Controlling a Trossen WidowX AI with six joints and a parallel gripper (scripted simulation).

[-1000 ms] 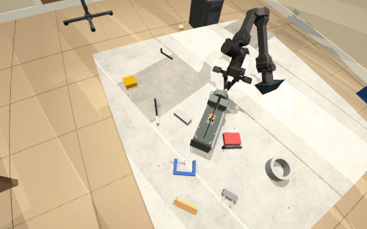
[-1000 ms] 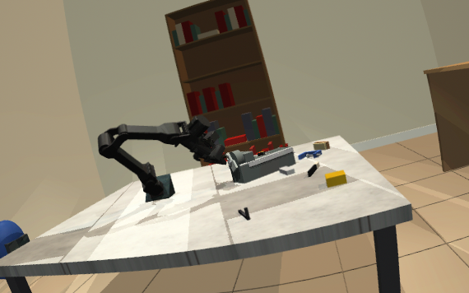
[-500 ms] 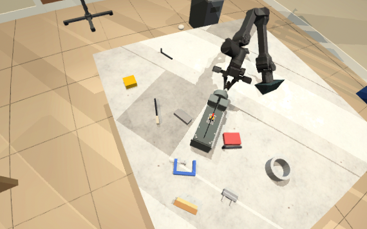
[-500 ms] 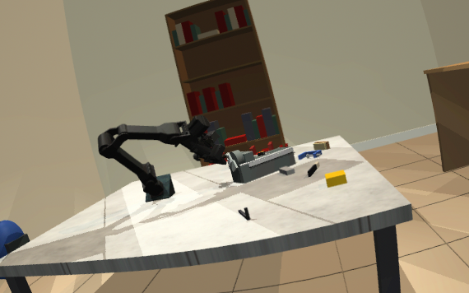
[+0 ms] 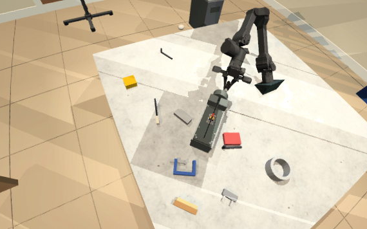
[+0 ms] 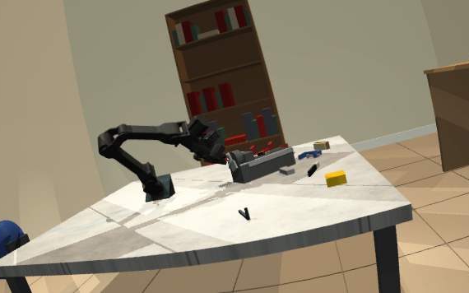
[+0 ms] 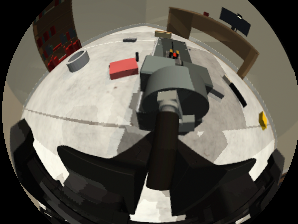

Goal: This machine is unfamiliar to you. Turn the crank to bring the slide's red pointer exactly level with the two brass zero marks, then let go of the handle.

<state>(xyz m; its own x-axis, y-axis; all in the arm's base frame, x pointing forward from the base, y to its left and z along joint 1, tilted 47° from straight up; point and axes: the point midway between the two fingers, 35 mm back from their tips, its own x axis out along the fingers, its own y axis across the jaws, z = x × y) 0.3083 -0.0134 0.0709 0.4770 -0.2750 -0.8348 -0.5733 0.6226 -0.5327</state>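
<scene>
My gripper tip is now 10 mm past the crank handle, 10 mm to the left of it and 30 mm below it. From my gripper tip the other things lie so: grey block 220 mm ahead, 20 mm to the right, 80 mm below; red pointer 130 mm ahead, 70 mm to the left, 10 mm below; red block 90 mm ahead, 200 mm to the left, 80 mm below.
</scene>
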